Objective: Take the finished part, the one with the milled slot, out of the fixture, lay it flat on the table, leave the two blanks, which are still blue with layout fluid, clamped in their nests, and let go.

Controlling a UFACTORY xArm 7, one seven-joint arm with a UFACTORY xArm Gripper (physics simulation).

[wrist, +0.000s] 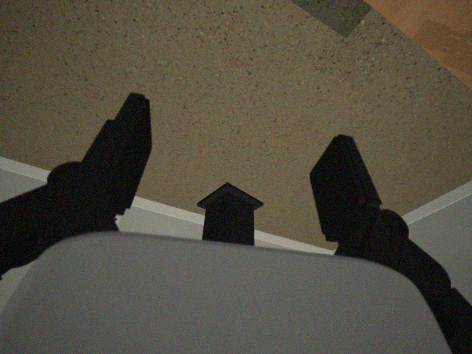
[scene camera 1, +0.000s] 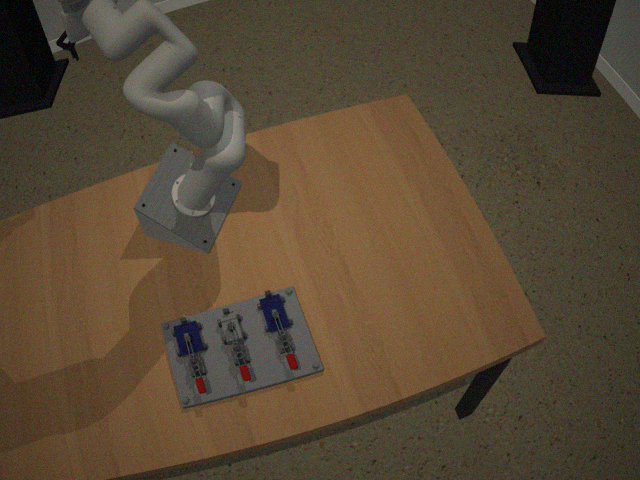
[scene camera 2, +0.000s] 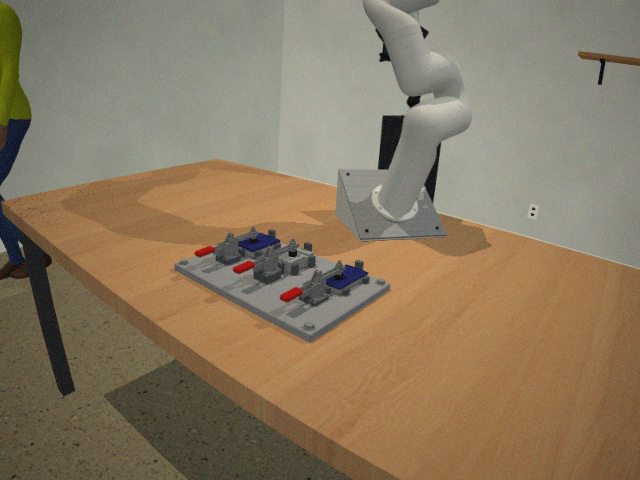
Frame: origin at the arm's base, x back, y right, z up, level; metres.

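Seen in the pictures: gripper, fingertip midpoint: (wrist: 240, 139) (scene camera 1: 91, 50); arm's base, origin of the base link: (scene camera 1: 192, 195) (scene camera 2: 394, 203).
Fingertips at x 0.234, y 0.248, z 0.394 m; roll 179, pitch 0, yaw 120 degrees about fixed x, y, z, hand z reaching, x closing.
Offsets run from my fingertips to a thing's middle. Level surfaces: height alone.
The finished part @(dz -0.427, dx -0.614, dy -0.353 m) (scene camera 1: 226, 334) (scene camera 2: 303, 261), pale bare metal, sits in the middle nest of the grey fixture plate (scene camera 1: 222, 386) (scene camera 2: 334, 306). Its slot is too small to make out. One blue blank @(dz -0.429, dx -0.637, dy -0.245 m) (scene camera 1: 181, 347) (scene camera 2: 267, 239) sits in the nest at the left, and the other blue blank @(dz -0.432, dx -0.577, dy -0.457 m) (scene camera 1: 268, 305) (scene camera 2: 354, 275) in the nest at the right. A toggle clamp reaches over each of the three pieces, its red handle lying low. My gripper (scene camera 1: 68, 47) (wrist: 240, 139) is open and empty, high beyond the table's far edge, well away from the fixture.
The arm's wedge-shaped base (scene camera 1: 160, 206) (scene camera 2: 348, 206) stands on the wooden table @(dz -0.458 m) (scene camera 1: 361, 232) (scene camera 2: 465, 335) behind the fixture. Black stands (scene camera 1: 566, 46) stand on the floor beyond the table. A person (scene camera 2: 15, 98) stands past the table's left end in scene camera 2.
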